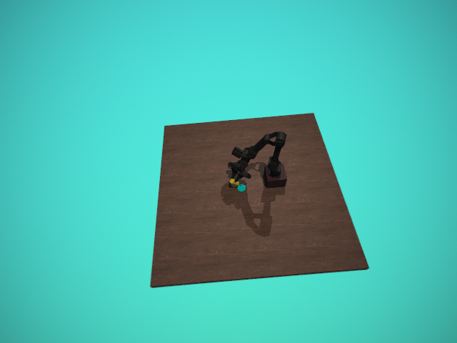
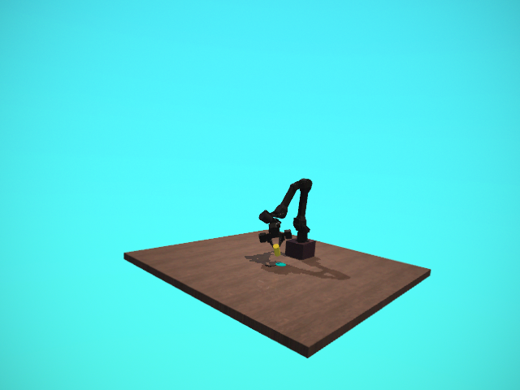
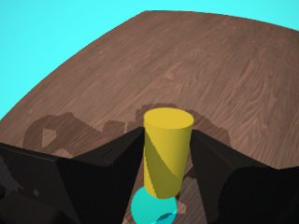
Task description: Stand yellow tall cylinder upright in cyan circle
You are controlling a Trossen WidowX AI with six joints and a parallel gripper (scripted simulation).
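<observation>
My gripper tip is 6 cm past the cyan circle, 1 cm to the left of it and 11 cm above it. From my gripper tip the other things lie so: yellow tall cylinder (1 cm behind, 2 cm below).
</observation>
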